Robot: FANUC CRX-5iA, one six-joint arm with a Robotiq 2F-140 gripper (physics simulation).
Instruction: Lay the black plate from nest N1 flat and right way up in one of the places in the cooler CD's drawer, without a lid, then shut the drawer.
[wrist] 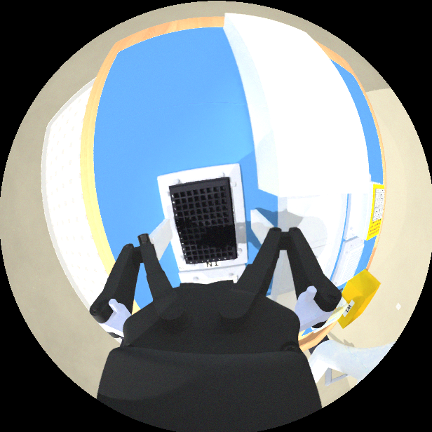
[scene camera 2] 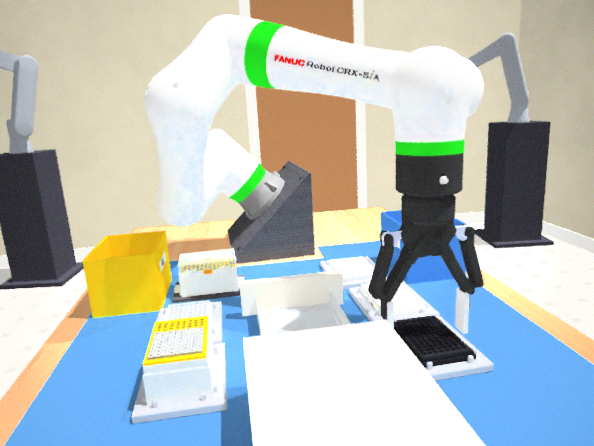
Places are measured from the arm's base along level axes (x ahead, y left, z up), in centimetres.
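Pixels of known places: gripper, fingertip midpoint: (scene camera 2: 425,334); arm's base, link origin: (scene camera 2: 266,199).
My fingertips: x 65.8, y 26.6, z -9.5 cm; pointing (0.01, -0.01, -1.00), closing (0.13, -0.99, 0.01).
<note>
Ahead of a thing's pixels: the offset from my fingertips to its top centre. "*": to the spot under its first point.
The black plate {dy +0.8, dx -0.6, dz -0.4 cm} (scene camera 2: 434,340) (wrist: 204,220) lies flat in nest N1 {dy +0.8, dx -0.6, dz -0.9 cm} (scene camera 2: 462,368) (wrist: 200,175), with its grid of wells facing up and no lid on it. My gripper (scene camera 2: 426,327) (wrist: 210,223) is open and empty. It points down above the plate, its two pale fingertips apart on either side of the plate's width. The cooler CD (scene camera 2: 345,385) (wrist: 315,120) is the big white box beside the nest. Its drawer {* dy -20.0, dx -10.9, dz -1.7 cm} (scene camera 2: 295,320) (wrist: 310,215) stands pulled out towards the robot's base, with a tall front panel. The drawer's floor is partly hidden by the cooler in the scene view.
A yellow bin {dy -54.6, dx -29.4, dz +8.9 cm} (scene camera 2: 125,280) (wrist: 359,297) and a white tip box {dy -38.5, dx -30.9, dz +4.7 cm} (scene camera 2: 207,275) stand at the back left. A yellow-topped rack {dy -36.7, dx +4.3, dz +4.6 cm} (scene camera 2: 177,340) (wrist: 378,207) stands left of the cooler. White nests {dy -1.5, dx -17.3, dz -0.4 cm} (scene camera 2: 407,300) lie behind N1, and a blue bin {dy +9.9, dx -37.2, dz +8.9 cm} (scene camera 2: 422,267) stands at the back right.
</note>
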